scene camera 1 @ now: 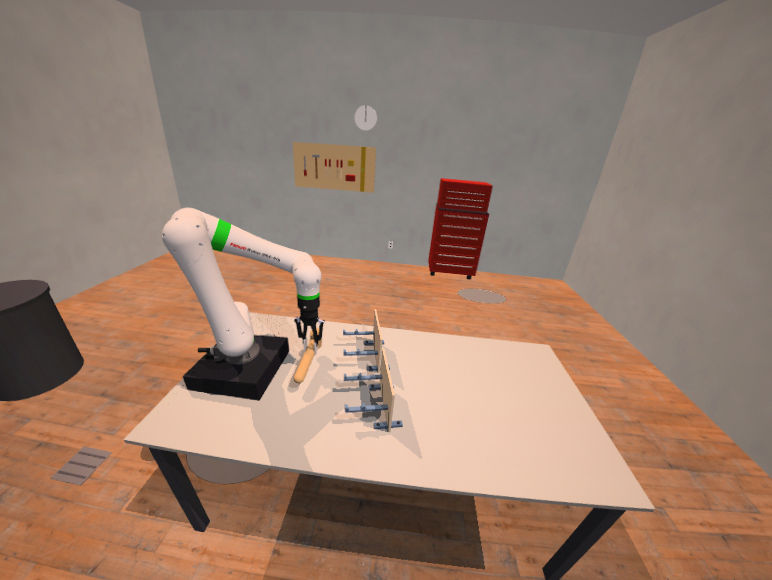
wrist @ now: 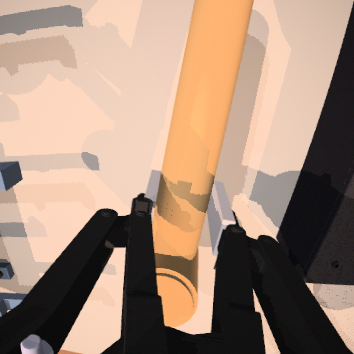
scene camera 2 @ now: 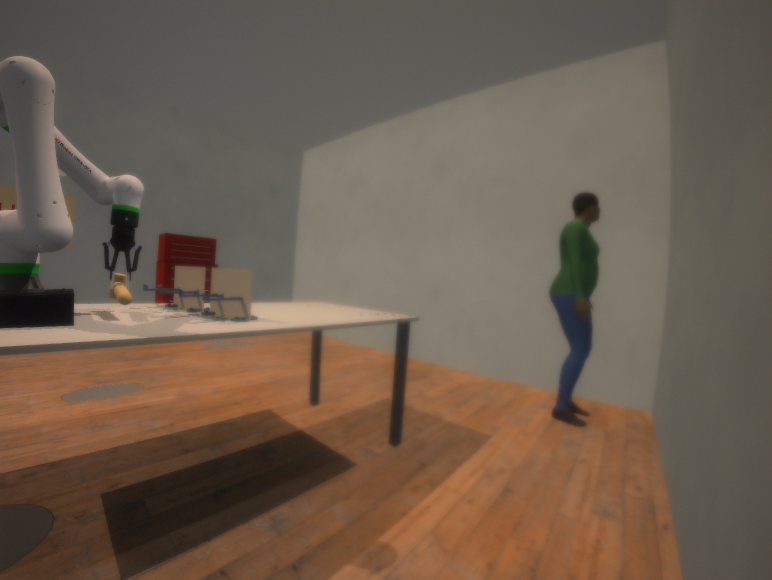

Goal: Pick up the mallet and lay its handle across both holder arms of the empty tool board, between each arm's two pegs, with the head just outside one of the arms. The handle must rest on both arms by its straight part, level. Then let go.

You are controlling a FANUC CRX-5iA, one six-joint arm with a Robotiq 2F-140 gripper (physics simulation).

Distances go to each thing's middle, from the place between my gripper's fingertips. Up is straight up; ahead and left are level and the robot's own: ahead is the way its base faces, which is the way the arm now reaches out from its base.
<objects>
My gripper is now 30 mm to the left of the mallet (wrist: 214, 44) and 10 mm below it.
</objects>
